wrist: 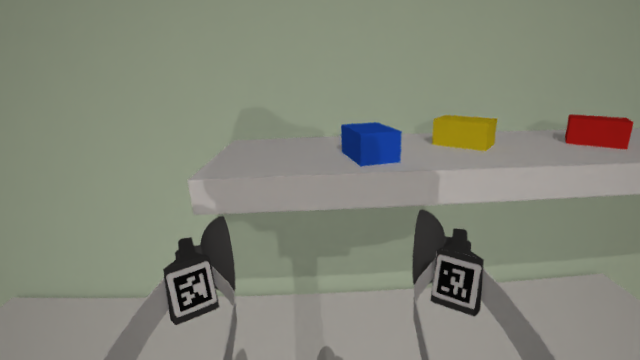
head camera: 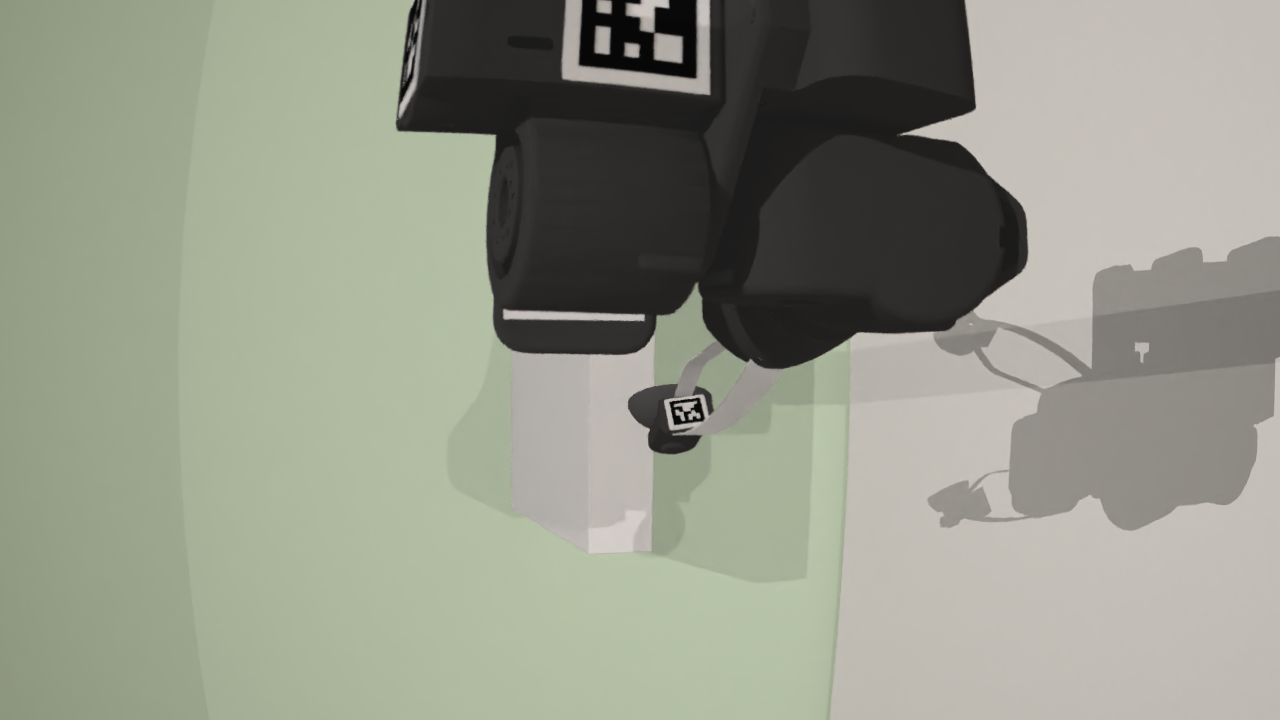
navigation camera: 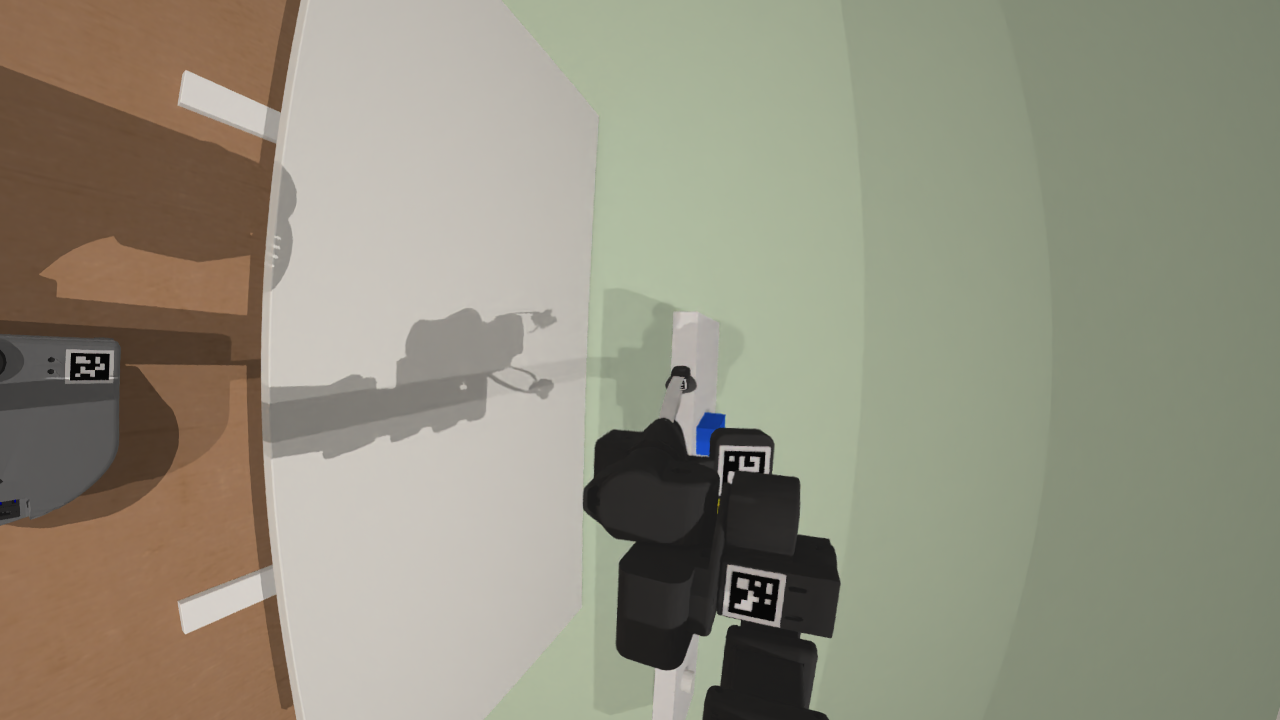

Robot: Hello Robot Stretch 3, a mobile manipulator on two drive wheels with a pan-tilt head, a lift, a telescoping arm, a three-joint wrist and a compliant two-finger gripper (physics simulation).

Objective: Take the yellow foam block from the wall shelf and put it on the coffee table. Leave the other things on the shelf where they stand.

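Frame: origin at the robot's base, x ahead, y left, z up, level; millimetres.
Seen in the pictures: gripper, fingertip midpoint: (navigation camera: pixel 680 422).
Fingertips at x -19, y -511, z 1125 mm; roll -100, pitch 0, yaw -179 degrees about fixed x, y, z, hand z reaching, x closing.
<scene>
A point is followed by its place in that frame.
The yellow foam block (wrist: pixel 464 132) lies on the wall shelf (wrist: pixel 310 195) (head camera: pixel 547 429) @(x 77, y -859, z 1091 mm) (navigation camera: pixel 691 349) @(x 87, y -740, z 1080 mm), between a blue and a red block. In the navigation view a thin sliver of it shows past the wrist; it does not show in the head view. My gripper (wrist: pixel 322 240) @(x -19, y -510, z 1125 mm) is open and empty. In the wrist view its fingertips appear below the shelf's front edge, left of the yellow block. In the head view one fingertip shows beside the shelf; the other finger is hidden. The pale coffee table (navigation camera: pixel 429 197) @(x 305, y -421, z 720 mm) (head camera: pixel 984 617) @(x 249, y -703, z 720 mm) (wrist: pixel 370 330) stands below the shelf.
The blue block (wrist: pixel 371 144) (navigation camera: pixel 709 434) @(x -81, y -780, z 1118 mm) lies near the shelf's left end in the wrist view. The red block (wrist: pixel 598 131) lies farther right. The green wall (wrist: pixel 150 60) is behind the shelf. My base (navigation camera: pixel 62 429) @(x -111, y -98, z 159 mm) is beside the table on the brown floor (navigation camera: pixel 134 617) @(x -575, y -195, z 0 mm).
</scene>
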